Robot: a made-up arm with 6 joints.
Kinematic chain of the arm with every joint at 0, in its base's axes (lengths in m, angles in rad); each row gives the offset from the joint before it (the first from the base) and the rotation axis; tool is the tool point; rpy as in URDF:
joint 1: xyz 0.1 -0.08 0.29 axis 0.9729 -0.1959 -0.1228
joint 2: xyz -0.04 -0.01 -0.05 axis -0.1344 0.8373 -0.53
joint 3: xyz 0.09 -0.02 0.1 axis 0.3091 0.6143 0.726
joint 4: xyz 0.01 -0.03 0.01 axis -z
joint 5: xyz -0.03 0 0.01 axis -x
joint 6: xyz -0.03 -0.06 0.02 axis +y
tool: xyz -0.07 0 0.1 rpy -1.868 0.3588 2.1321
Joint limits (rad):
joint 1: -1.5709..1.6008
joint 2: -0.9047..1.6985
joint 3: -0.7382..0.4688
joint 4: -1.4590..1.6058
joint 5: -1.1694..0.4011
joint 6: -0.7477..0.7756
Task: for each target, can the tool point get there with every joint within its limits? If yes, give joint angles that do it. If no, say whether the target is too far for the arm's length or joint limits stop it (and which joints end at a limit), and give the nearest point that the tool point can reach.
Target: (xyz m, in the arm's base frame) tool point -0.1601 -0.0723 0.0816
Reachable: no: joint limits stop it (at a limit: joint 1, joint 2, joint 3, joint 5) | nearest point -0.1033 -0.0876 0.1149 | short by 0.068 m
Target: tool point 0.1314 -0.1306 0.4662
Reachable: yes | joints -0.3584 1.2995 -0.6297 -0.3955 -0.6719 -0.0041
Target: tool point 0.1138 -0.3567 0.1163
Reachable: yes | joints 0.4067 1.3575 0.2634 -1.1825 -0.8490 -0.0910
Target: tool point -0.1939 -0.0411 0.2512
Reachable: no: joint limits stop it (at a limit: joint 1, joint 2, joint 5) | nearest point -0.1315 -0.0623 0.2506 | short by 0.066 m
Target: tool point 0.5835 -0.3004 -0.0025
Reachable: no: too far | nearest point 0.3181 -0.2070 0.1062 | short by 0.302 m
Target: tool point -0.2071 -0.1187 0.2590
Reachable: no: joint limits stop it (at a limit: joint 1, joint 2, joint 5) | nearest point -0.1443 -0.1236 0.2583 | short by 0.063 m
